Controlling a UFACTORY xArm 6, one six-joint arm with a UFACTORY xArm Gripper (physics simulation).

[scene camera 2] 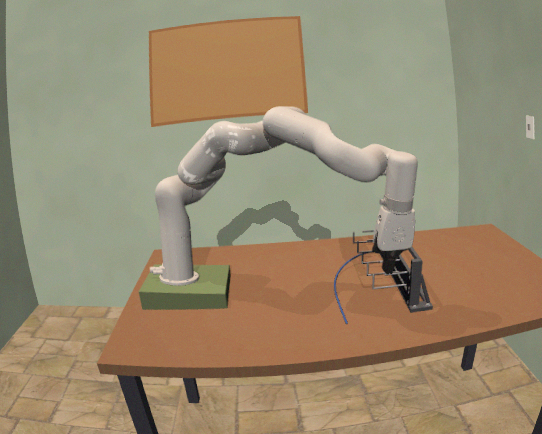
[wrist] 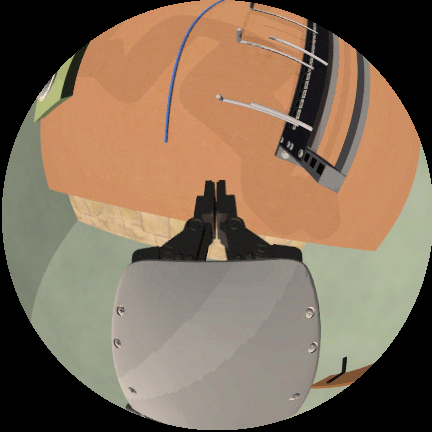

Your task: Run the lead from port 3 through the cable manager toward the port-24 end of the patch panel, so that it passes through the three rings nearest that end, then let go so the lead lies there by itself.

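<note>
The blue lead (scene camera 2: 336, 285) (wrist: 172, 82) curves over the table to the left of the cable manager, its free end toward the front edge. Its other end runs behind the gripper in the scene view and out at the top of the wrist view, so its port is hidden. The wire rings (scene camera 2: 373, 282) (wrist: 265, 109) stick out from the black patch panel (scene camera 2: 415, 282) (wrist: 301, 95). The visible lead lies outside the rings near the front end. Port numbers cannot be read. My gripper (scene camera 2: 389, 271) (wrist: 215, 193) is shut and empty, among the rings in the scene view, apart from the visible lead.
The green base block (scene camera 2: 185, 300) (wrist: 55, 102) stands at the left of the table (scene camera 2: 260, 345) (wrist: 125, 165). The panel's grey end bracket (wrist: 330, 176) and support frame stand to the right of the rings. My arm arches over the table from the base.
</note>
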